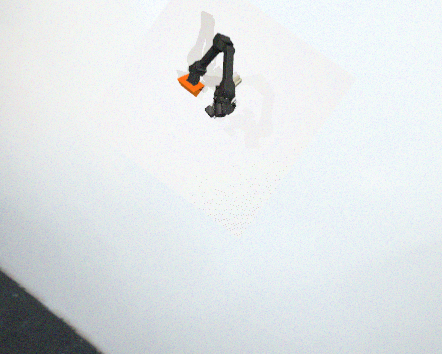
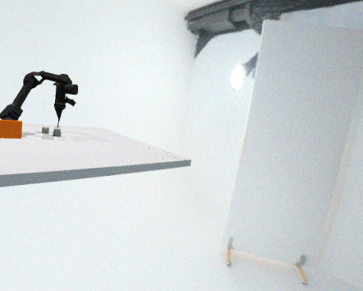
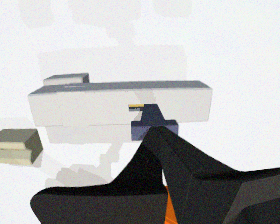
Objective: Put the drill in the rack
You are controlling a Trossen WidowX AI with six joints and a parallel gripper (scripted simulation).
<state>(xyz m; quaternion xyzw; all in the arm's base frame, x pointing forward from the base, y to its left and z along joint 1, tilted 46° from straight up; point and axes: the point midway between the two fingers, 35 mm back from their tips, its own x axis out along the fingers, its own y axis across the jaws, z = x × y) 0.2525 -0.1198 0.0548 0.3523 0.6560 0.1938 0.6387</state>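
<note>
Right now the key is 30 mm below my gripper tip. Round my gripper tip: drill: 10 mm ahead, 50 mm to the left, 80 mm below; then rack: 30 mm behind, 210 mm to the left, 110 mm below; then grey block: 30 mm to the left, 80 mm below.
</note>
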